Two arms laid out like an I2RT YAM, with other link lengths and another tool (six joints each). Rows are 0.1 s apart.
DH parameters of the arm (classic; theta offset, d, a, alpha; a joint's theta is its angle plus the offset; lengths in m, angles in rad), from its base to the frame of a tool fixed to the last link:
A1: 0 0.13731 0.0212 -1.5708
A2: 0 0 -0.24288 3.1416
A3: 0.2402 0 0.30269 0
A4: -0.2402 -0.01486 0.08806 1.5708
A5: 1.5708 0.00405 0 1.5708
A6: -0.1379 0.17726 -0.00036 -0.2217
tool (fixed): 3.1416 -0.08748 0 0
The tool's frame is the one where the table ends.
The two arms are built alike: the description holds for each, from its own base.
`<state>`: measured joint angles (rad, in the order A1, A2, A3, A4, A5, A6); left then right.
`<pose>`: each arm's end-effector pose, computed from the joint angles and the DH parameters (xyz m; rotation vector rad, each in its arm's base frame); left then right.
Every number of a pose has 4 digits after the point. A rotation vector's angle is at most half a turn.
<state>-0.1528 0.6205 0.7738 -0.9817 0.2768 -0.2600 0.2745 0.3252 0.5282 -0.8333 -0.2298 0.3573</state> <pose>0.2307 -0.0383 0.2721 1.7072 1.8504 -0.0377 0.2005 0.0898 0.2515 1.7457 2.1646 1.0805</pose>
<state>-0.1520 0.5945 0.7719 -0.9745 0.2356 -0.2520 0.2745 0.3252 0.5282 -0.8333 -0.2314 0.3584</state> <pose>0.2291 -0.0342 0.2774 1.6944 1.8513 0.0320 0.2005 0.0899 0.2515 1.7465 2.1655 1.0823</pose>
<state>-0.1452 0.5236 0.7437 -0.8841 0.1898 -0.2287 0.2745 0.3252 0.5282 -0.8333 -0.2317 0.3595</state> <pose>0.2303 -0.0290 0.2933 1.6417 1.7732 0.1848 0.2005 0.0899 0.2515 1.7477 2.1652 1.0831</pose>
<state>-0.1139 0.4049 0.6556 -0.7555 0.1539 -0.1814 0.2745 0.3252 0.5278 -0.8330 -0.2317 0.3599</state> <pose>0.2285 -0.0190 0.3010 1.5704 1.6768 0.3669 0.2005 0.0899 0.2514 1.7482 2.1651 1.0832</pose>
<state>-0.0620 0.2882 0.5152 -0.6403 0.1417 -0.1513 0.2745 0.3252 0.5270 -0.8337 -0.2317 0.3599</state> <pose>0.2291 -0.0066 0.2835 1.5054 1.6433 0.4834 0.2005 0.0899 0.2509 1.7494 2.1660 1.0817</pose>
